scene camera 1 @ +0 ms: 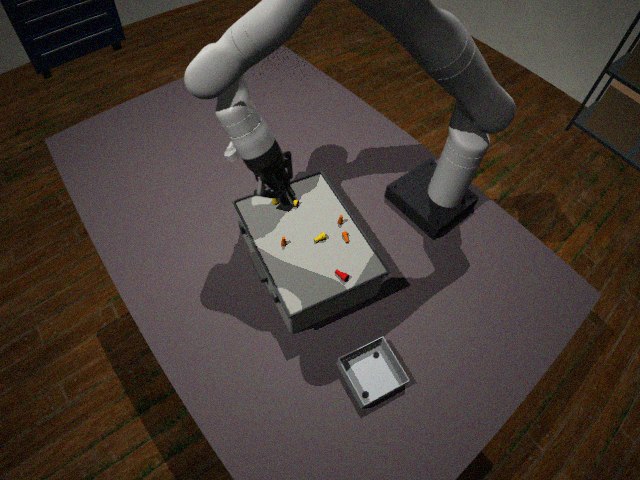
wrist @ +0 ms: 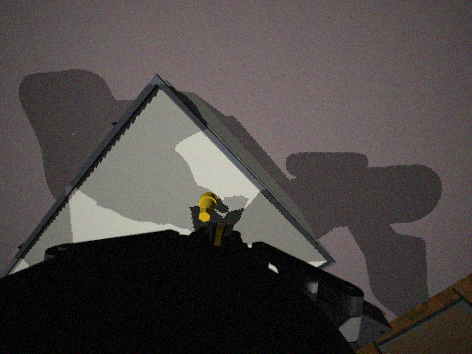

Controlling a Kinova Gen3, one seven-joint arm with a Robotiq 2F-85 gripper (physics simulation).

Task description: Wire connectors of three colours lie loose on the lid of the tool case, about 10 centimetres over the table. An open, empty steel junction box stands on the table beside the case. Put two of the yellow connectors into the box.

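Frame: origin at the arm's base, x ahead, y left, z up, level; centimetres.
Seen in the pictures: gripper, fingertip midpoint: (scene camera 1: 291,202) (wrist: 220,234); arm's base, origin of the base link: (scene camera 1: 444,193).
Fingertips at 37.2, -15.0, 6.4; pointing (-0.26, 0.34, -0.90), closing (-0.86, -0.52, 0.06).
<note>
Pixels of each thing's top centre, then the offset from my fingertips to it, as dx, dy, dz.
- second yellow connector, middle of its top: (wrist: 204,217) (scene camera 1: 274,195) +2.7, -2.2, +2.1
- third yellow connector, middle of its top: (scene camera 1: 320,235) +0.5, +11.2, +1.1
- steel junction box, middle of its top: (scene camera 1: 374,369) +6.9, +37.8, -6.8
- red connector, middle of its top: (scene camera 1: 342,272) +2.2, +20.6, +1.2
My gripper (scene camera 1: 285,204) (wrist: 220,234) is low over the far left part of the grey case lid (scene camera 1: 305,268) (wrist: 130,165), its fingers nearly together. It is shut on a yellow connector (scene camera 1: 296,203) (wrist: 218,236), of which a strip shows between the fingertips in the wrist view. A second yellow connector (scene camera 1: 274,201) (wrist: 207,204) is on the lid close beside the fingers, partly hidden by them in the scene view. A third yellow connector (scene camera 1: 320,237) lies near the middle of the lid. The steel junction box (scene camera 1: 377,374) stands open and empty on the table, in front of the case.
Three orange connectors (scene camera 1: 283,241) (scene camera 1: 340,220) (scene camera 1: 345,237) are spread over the lid. A red connector (scene camera 1: 341,274) lies near its front right corner. The case has a thin raised rim. The arm's dark base (scene camera 1: 410,198) stands right of the case.
</note>
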